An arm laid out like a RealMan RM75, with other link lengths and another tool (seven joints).
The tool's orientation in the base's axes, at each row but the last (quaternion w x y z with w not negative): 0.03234 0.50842 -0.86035 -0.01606; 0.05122 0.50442 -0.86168 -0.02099; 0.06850 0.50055 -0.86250 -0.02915; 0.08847 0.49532 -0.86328 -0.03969; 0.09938 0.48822 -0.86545 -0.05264; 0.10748 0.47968 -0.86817 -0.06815; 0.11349 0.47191 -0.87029 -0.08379; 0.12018 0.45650 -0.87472 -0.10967; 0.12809 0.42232 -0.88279 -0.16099; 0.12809 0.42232 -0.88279 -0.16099
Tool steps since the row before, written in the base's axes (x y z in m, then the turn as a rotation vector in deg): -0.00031 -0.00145 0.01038 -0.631 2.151 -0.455; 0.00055 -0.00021 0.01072 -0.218 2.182 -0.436; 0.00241 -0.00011 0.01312 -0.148 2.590 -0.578; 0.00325 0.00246 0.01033 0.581 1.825 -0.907; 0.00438 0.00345 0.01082 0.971 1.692 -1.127; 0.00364 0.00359 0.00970 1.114 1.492 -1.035; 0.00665 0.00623 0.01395 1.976 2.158 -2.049; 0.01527 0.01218 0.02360 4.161 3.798 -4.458; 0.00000 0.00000 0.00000 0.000 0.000 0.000; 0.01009 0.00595 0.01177 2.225 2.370 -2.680
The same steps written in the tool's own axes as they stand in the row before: 0.00183 0.00020 -0.01032 -1.598 1.562 0.488; 0.00064 0.00036 -0.01071 -1.825 1.220 0.423; 0.00008 -0.00057 -0.01333 -2.226 1.346 0.546; -0.00255 0.00010 -0.01081 -1.963 0.289 0.743; -0.00385 0.00017 -0.01155 -2.072 -0.146 0.872; -0.00375 0.00107 -0.01025 -1.966 -0.349 0.743; -0.00710 0.00156 -0.01499 -3.101 -0.937 1.504; -0.01591 0.00214 -0.02609 -5.931 -2.434 3.242; 0.00000 0.00000 0.00000 0.000 0.000 0.000; -0.00978 0.00103 -0.01338 -3.465 -1.217 2.065
